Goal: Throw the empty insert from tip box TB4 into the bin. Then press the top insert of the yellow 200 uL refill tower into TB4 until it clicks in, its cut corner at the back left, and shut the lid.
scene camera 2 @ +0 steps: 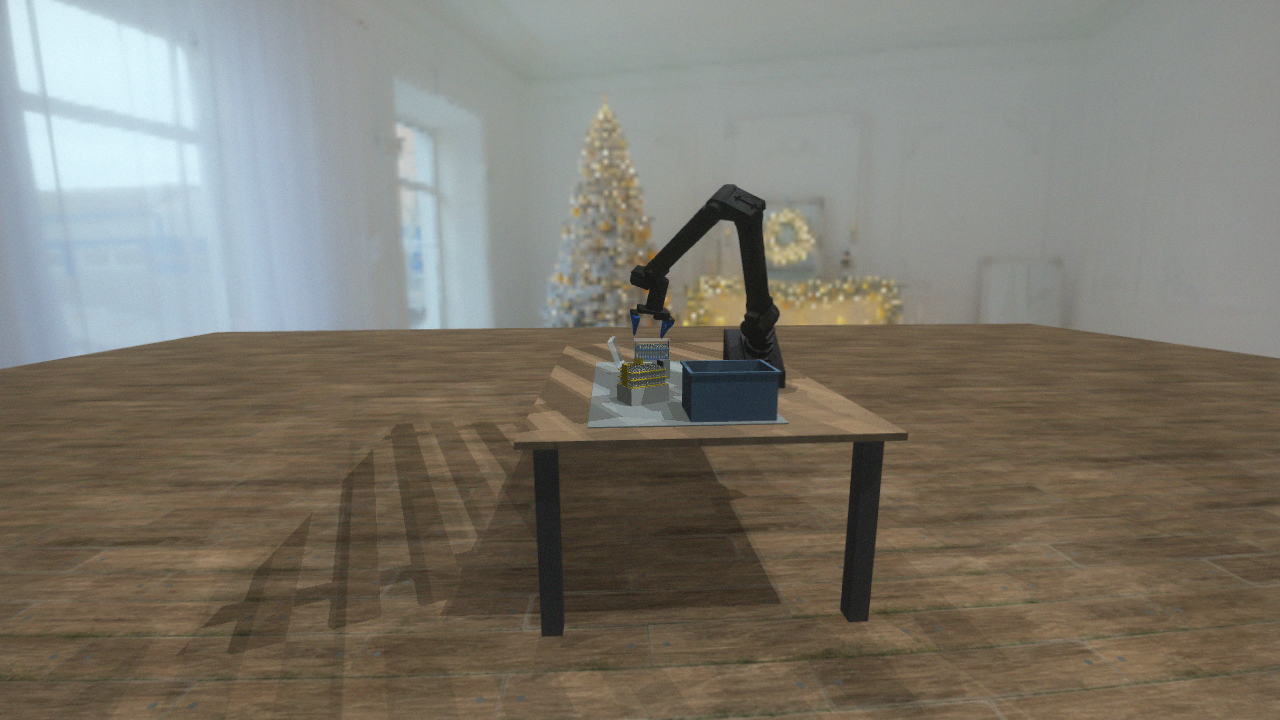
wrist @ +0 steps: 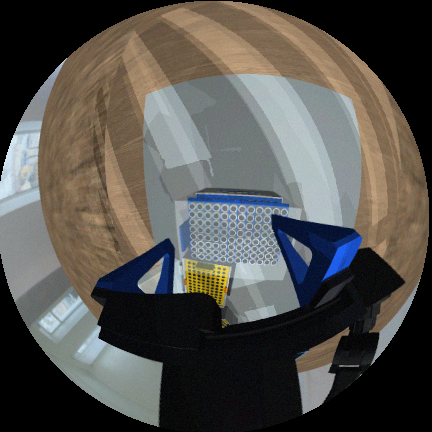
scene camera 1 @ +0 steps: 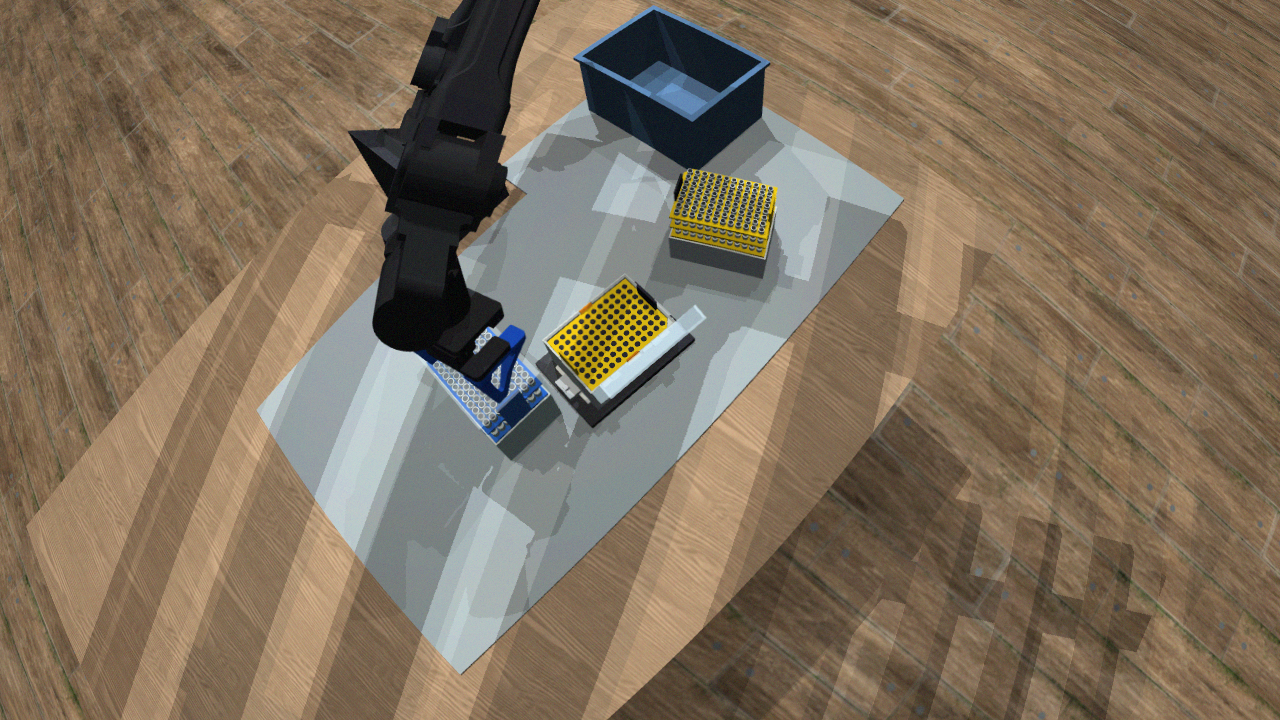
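Note:
A tip box, taken as TB4 though no label is readable, stands mid-mat with a yellow insert (scene camera 1: 604, 335) (wrist: 207, 282) full of dark, empty holes. Its clear lid (scene camera 1: 653, 353) (scene camera 2: 614, 350) is open on the box's right in scene camera 1. The yellow refill tower (scene camera 1: 723, 210) (scene camera 2: 642, 376) stands farther back, its stacked inserts filled with tips; little of it shows in the wrist view. The bin (scene camera 1: 640, 107) (scene camera 2: 729, 394) is open; its visible inside holds no insert. My gripper (scene camera 1: 465, 380) (scene camera 2: 649, 334) (wrist: 219, 232) is open and empty, above a blue tower, left of the tip box.
The blue tower (scene camera 1: 487, 418) (scene camera 2: 651, 351) (wrist: 227, 220) holds pale tips and stands close beside the tip box. A grey mat (scene camera 1: 537, 501) (wrist: 250, 145) lies beneath the objects on the wooden table (scene camera 1: 187, 537) (scene camera 2: 805, 420). The tip box's raised lid is near the gripper's side.

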